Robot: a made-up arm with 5 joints. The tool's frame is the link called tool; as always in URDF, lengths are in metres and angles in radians.
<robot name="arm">
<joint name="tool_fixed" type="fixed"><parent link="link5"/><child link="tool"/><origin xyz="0.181 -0.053 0.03" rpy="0 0 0"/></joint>
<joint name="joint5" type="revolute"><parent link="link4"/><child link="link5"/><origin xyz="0.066 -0.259 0.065" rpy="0 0 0"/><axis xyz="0 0 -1"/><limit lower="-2.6" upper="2.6" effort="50" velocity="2.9"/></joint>
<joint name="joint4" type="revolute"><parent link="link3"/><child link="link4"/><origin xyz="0.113 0.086 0.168" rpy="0 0 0"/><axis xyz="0 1 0"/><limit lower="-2.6" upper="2.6" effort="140" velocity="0.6"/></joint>
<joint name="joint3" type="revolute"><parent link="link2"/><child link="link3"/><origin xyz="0.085 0.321 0.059" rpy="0 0 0"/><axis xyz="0 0 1"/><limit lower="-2.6" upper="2.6" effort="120" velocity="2.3"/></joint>
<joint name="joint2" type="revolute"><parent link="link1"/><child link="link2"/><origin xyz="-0.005 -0.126 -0.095" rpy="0 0 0"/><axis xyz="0 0 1"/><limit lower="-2.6" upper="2.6" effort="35" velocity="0.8"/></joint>
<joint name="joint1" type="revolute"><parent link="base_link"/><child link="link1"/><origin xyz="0 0 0.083" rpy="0 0 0"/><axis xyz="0 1 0"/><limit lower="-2.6" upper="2.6" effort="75" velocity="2"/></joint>
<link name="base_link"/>
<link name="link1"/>
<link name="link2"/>
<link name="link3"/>
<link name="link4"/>
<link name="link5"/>
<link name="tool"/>
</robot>
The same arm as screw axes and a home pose.
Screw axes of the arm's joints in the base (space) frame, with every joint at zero. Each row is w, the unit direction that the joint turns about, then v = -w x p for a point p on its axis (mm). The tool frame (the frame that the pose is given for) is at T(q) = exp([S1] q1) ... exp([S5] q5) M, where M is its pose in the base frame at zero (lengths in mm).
S1: w 0 1 0 v -83.0 0.0 0.0
S2: w 0 0 1 v -126.0 5.0 0.0
S3: w 0 0 1 v 195.0 -80.0 0.0
S4: w 0 1 0 v -215.0 0.0 193.0
S5: w 0 0 -1 v -22.0 259.0 0.0
M: xyz 440.0 -31.0 310.0 (mm) rpy 0.00 0.00 0.00 (deg, as in URDF)
Joint limits (deg, base to tool): -148.97..148.97 -148.97..148.97 -148.97..148.97 -148.97..148.97 -148.97..148.97

